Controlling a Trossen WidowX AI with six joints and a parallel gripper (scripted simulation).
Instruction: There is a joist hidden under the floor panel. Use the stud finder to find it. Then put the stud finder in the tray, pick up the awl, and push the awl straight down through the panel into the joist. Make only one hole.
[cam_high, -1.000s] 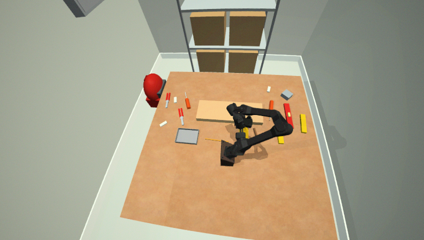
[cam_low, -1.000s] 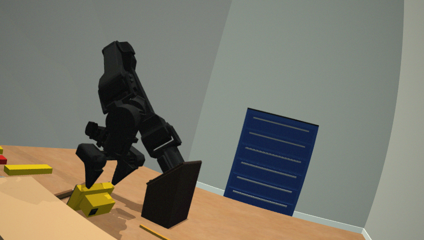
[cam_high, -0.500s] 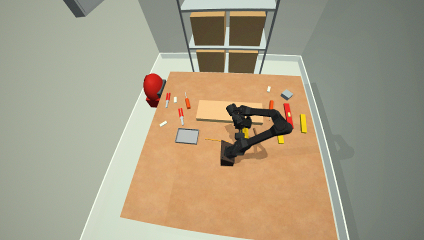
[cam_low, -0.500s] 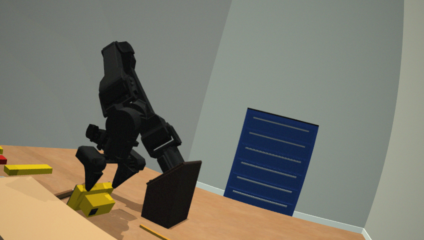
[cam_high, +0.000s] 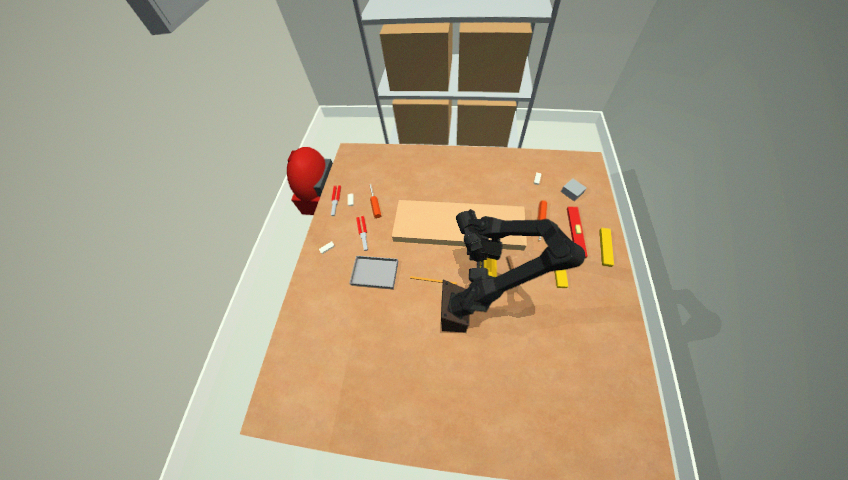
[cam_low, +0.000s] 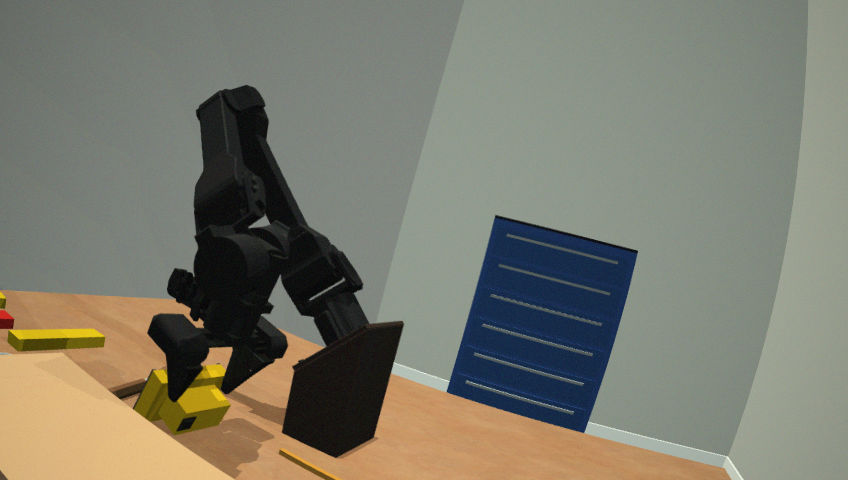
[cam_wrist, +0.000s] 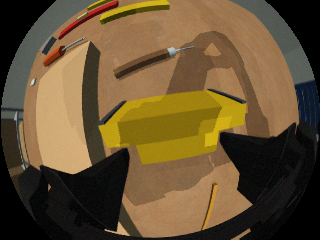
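My gripper tip is 20 mm above the yellow stud finder and 10 mm short of it. Also, from my gripper tip: red level (340 mm to the right, 250 mm ahead, 30 mm below); then awl (120 mm to the right, 40 mm below, 10 mm ahead); then grey tray (390 mm to the left, 100 mm behind, 30 mm below).
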